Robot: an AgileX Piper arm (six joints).
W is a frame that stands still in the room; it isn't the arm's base.
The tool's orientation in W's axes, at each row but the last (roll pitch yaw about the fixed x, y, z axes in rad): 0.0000, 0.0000, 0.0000; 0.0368, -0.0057, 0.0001; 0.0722, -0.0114, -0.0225; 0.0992, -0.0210, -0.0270; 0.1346, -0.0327, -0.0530; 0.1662, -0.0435, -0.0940; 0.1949, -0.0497, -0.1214; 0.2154, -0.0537, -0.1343; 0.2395, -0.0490, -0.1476; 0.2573, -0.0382, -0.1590; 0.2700, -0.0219, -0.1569; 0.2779, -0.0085, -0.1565; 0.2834, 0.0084, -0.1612
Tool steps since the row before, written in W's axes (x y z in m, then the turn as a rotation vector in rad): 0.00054, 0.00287, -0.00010, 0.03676, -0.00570, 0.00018; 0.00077, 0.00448, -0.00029, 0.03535, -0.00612, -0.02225; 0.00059, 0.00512, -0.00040, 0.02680, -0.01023, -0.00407; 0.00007, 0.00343, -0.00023, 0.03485, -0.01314, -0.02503; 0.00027, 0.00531, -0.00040, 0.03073, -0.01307, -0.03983; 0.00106, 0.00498, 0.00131, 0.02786, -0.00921, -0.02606; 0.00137, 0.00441, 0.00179, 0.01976, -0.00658, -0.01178; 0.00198, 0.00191, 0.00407, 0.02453, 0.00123, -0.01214; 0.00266, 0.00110, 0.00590, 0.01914, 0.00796, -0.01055; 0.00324, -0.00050, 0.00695, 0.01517, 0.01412, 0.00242; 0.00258, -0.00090, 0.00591, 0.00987, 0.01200, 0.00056; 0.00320, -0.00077, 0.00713, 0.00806, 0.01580, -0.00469; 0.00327, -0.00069, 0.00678, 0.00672, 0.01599, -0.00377
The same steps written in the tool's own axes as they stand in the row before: 0.00054, 0.00287, -0.00010, 0.03676, -0.00570, 0.00018; 0.00077, 0.00447, -0.00046, 0.03522, -0.00695, -0.02221; 0.00047, 0.00509, -0.00077, 0.02698, -0.00992, -0.00367; -0.00003, 0.00339, -0.00057, 0.03466, -0.01469, -0.02443; -0.00002, 0.00522, -0.00111, 0.03006, -0.01680, -0.03893; 0.00064, 0.00520, 0.00043, 0.02744, -0.01098, -0.02582; 0.00091, 0.00480, 0.00083, 0.01980, -0.00654, -0.01174; 0.00192, 0.00296, 0.00342, 0.02346, 0.00153, -0.01407; 0.00276, 0.00281, 0.00526, 0.01722, 0.00768, -0.01362; 0.00354, 0.00175, 0.00659, 0.01283, 0.01630, -0.00229; 0.00282, 0.00109, 0.00577, 0.00788, 0.01301, -0.00320; 0.00334, 0.00170, 0.00690, 0.00546, 0.01492, -0.00918; 0.00328, 0.00175, 0.00658, 0.00410, 0.01514, -0.00830
